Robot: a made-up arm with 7 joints.
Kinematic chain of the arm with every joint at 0, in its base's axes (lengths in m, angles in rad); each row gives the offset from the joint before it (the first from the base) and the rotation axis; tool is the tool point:
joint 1: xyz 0 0 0.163 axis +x
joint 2: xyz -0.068 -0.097 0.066 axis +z
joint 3: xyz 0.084 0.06 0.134 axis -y
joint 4: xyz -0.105 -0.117 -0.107 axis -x
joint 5: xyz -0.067 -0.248 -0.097 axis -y
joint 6: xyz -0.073 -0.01 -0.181 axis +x
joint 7: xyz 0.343 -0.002 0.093 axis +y
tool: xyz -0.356 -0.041 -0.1
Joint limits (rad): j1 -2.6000..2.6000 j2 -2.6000..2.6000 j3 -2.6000..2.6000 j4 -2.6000..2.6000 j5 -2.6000..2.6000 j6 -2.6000..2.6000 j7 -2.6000..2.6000
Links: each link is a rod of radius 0.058 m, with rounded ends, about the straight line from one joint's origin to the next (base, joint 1, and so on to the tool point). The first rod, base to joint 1, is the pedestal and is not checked.
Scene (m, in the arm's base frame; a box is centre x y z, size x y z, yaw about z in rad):
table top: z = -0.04
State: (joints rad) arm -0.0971 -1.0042 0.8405 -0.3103 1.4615 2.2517 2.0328
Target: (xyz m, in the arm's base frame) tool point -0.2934 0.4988 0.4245
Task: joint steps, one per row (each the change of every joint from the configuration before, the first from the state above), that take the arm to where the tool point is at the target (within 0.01 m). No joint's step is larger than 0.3 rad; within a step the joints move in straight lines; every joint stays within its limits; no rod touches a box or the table.
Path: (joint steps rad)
1: -0.0889 -0.1684 0.1626 0.2526 0.2005 0.1102 0.1368
2: -0.0889 -0.1684 0.1626 0.2526 0.2004 0.1101 0.1368
3: -0.0890 -0.1685 0.1627 0.2526 0.2005 0.1102 0.1369

